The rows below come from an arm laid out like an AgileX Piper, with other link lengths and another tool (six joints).
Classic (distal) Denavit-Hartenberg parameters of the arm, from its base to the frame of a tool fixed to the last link. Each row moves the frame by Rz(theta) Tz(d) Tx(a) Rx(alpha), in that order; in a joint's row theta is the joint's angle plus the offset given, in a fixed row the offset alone. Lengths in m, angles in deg.
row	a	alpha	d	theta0
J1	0	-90	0.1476	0
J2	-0.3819	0	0	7.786
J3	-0.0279	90	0	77.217
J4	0	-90	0.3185	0
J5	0	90	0	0
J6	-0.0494	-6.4	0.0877	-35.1
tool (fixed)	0	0	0.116	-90
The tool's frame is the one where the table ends.
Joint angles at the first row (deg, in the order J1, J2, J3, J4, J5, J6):
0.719 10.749 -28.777 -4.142 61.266 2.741
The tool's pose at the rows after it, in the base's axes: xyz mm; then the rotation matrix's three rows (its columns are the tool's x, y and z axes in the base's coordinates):
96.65, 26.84, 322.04; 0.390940, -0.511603, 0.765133; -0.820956, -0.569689, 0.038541; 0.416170, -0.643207, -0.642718
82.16, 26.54, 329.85; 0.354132, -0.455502, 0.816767; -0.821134, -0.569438, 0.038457; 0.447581, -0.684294, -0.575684
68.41, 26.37, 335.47; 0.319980, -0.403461, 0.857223; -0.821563, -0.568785, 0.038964; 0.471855, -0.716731, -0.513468
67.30, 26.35, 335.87; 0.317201, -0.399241, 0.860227; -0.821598, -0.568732, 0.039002; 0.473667, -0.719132, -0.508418
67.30, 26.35, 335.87; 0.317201, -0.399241, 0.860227; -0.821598, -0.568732, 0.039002; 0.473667, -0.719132, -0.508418
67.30, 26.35, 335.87; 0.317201, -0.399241, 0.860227; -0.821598, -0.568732, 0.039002; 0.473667, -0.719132, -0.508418
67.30, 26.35, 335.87; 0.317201, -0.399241, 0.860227; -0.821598, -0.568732, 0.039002; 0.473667, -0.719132, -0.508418
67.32, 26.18, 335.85; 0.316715, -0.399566, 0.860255; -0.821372, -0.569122, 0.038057; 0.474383, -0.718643, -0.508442
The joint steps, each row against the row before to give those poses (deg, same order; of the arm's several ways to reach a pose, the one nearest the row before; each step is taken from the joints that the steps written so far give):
0.003 -1.698 0.000 -0.003 -0.073 0.003
-0.004 -4.720 0.000 -0.048 -0.133 -0.004
-0.001 -4.255 -0.001 0.002 0.001 -0.001
0.003 -0.337 0.000 -0.003 0.001 0.003
0.000 0.000 0.000 0.000 0.000 0.000
0.000 0.000 0.000 0.000 0.000 0.000
0.000 0.000 0.000 0.000 0.000 0.000
0.000 0.000 0.000 -0.060 -0.001 0.000

